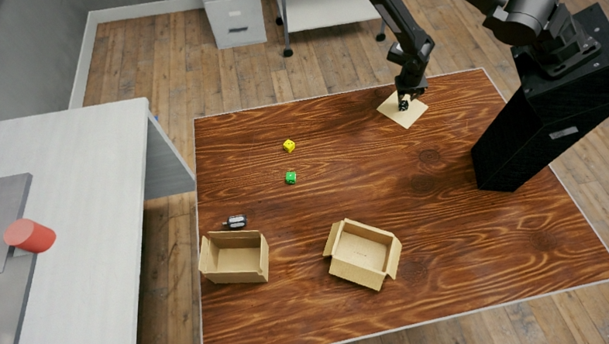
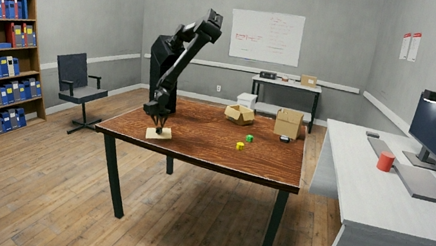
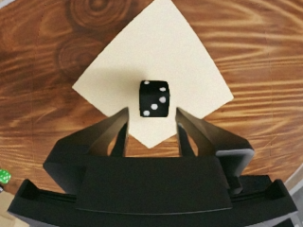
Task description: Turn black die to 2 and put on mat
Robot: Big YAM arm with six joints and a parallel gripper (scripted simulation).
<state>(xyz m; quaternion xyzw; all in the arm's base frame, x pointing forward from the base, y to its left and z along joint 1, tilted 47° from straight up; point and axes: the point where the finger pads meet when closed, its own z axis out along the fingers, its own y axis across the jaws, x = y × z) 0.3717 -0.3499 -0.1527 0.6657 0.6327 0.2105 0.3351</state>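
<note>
The black die lies 30 mm below my hand. From my hand the other things lie so: yellow die (460 mm ahead, 60 mm to the left, 40 mm below); mat (50 mm below); green die (480 mm ahead, 180 mm to the left, 40 mm below).
</note>
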